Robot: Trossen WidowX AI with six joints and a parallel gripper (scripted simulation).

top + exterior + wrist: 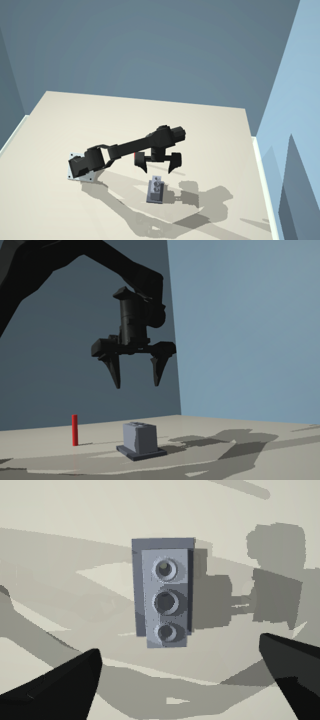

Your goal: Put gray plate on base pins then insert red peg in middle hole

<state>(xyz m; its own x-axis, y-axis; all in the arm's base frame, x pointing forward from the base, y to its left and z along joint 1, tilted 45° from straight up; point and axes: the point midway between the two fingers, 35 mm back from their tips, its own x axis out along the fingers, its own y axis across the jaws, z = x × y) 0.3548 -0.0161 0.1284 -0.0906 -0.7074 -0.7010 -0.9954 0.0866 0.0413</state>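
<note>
Now: gripper tip 100 mm past the red peg, 190 mm to the right of it and 100 mm above it. From my gripper tip the other things lie so: dark base (130 mm below); then gray plate (90 mm below).
</note>
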